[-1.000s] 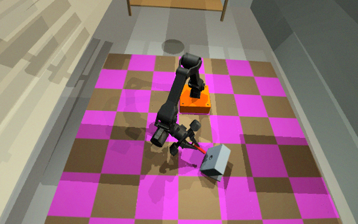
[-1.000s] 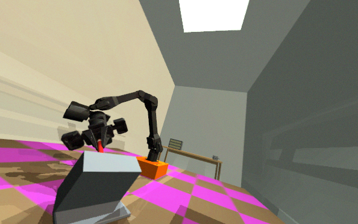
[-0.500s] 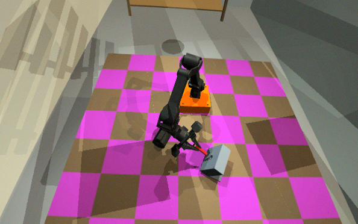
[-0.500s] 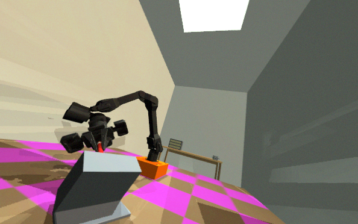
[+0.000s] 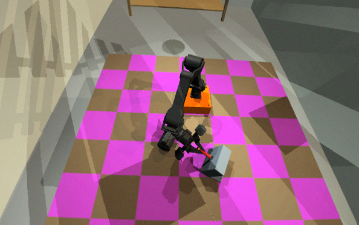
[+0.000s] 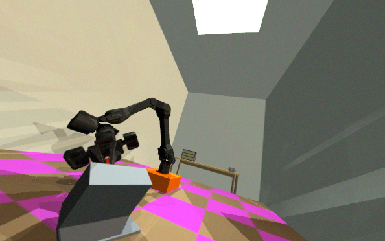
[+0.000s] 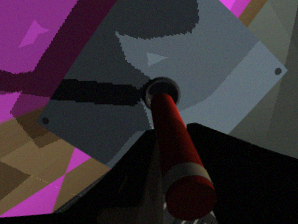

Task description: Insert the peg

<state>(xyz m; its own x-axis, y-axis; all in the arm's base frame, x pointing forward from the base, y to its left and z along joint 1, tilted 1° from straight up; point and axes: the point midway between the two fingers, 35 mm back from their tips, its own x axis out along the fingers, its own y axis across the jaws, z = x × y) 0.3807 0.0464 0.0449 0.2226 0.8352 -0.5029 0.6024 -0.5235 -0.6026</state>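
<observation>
The round red peg is 10 mm to the right of my gripper tip and 10 mm above it. From my gripper tip the other things lie so: grey sloped panel 70 mm to the left, 40 mm below, 20 mm ahead.
</observation>
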